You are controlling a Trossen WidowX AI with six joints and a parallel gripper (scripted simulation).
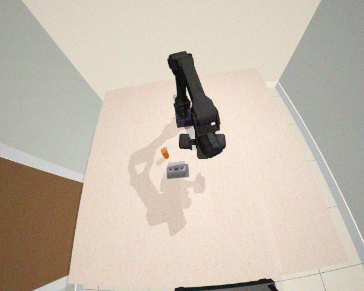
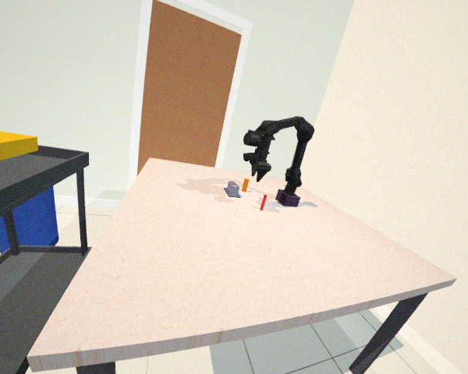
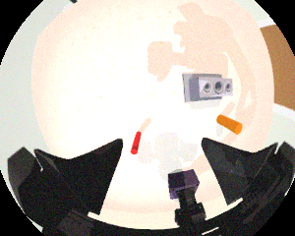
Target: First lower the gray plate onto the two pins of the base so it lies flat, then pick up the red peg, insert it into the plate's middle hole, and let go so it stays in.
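My gripper tip is now 100 mm above the red peg, 60 mm to the right of it and 40 mm past it. Round my gripper tip: orange cylinder: 180 mm to the right, 100 mm below, 80 mm behind; then gray plate: 140 mm to the right, 90 mm below, 20 mm ahead; then gray base: 140 mm to the right, 130 mm below, 20 mm ahead.
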